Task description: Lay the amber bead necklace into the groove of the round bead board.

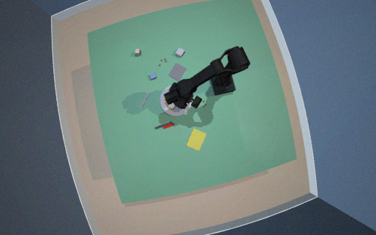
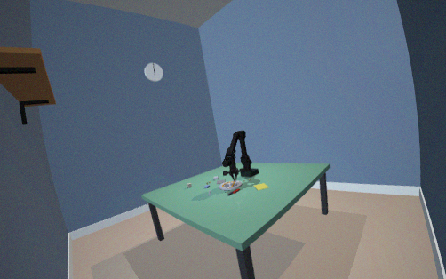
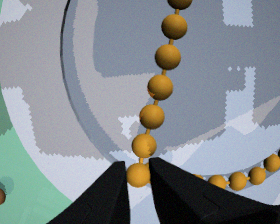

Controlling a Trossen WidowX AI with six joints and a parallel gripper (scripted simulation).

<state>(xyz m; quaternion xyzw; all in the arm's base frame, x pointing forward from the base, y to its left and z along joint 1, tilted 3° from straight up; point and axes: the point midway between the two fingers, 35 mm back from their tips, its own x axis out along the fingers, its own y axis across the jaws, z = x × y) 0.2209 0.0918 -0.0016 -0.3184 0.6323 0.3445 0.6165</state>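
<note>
The round grey bead board is 60 mm ahead of my gripper tip, 10 mm to the left of it and 10 mm below it. From my gripper tip the other things lie so: blue block: 210 mm ahead, 150 mm to the right, 10 mm below; red-handled tool: 130 mm ahead, 170 mm to the left, 20 mm below; grey plate: 50 mm ahead, 180 mm to the right, 20 mm below.
</note>
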